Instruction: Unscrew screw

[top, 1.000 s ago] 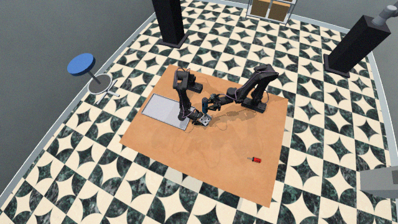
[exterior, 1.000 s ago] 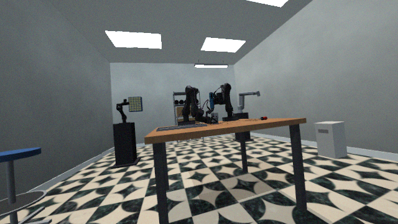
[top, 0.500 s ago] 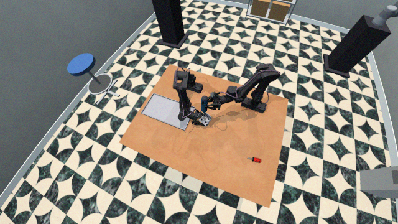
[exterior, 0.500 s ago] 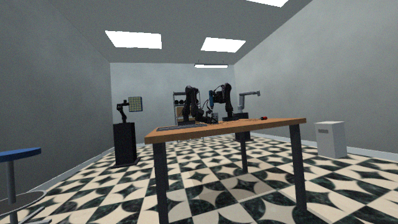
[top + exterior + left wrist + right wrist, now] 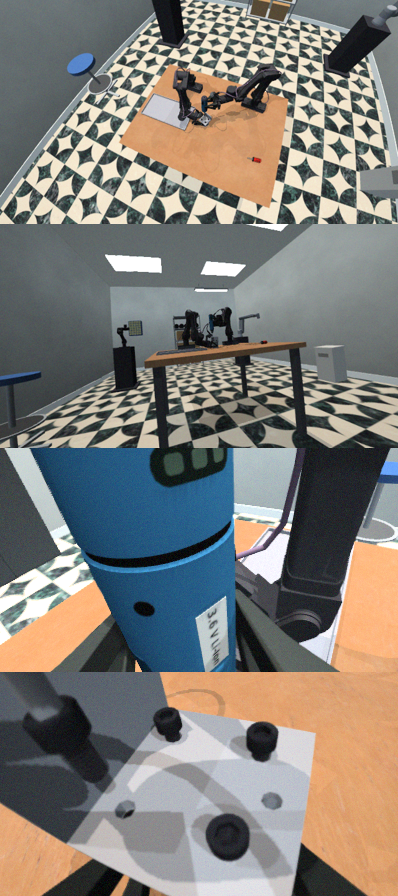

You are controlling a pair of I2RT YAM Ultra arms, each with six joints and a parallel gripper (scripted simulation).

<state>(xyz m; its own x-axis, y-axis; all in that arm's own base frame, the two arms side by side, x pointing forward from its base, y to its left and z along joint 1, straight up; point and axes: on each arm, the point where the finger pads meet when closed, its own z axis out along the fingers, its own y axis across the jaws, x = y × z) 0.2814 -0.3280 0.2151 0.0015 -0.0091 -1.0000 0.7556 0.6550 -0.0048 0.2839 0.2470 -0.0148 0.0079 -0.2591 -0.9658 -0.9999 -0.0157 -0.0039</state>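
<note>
Right now my right hand is right at the round joint module. Also, from my right hand: grey mat (33 cm to the right, 2 cm below, 1 cm ahead); grey bracket (5 cm above); screw (5 cm above, 2 cm to the right, 1 cm ahead).
</note>
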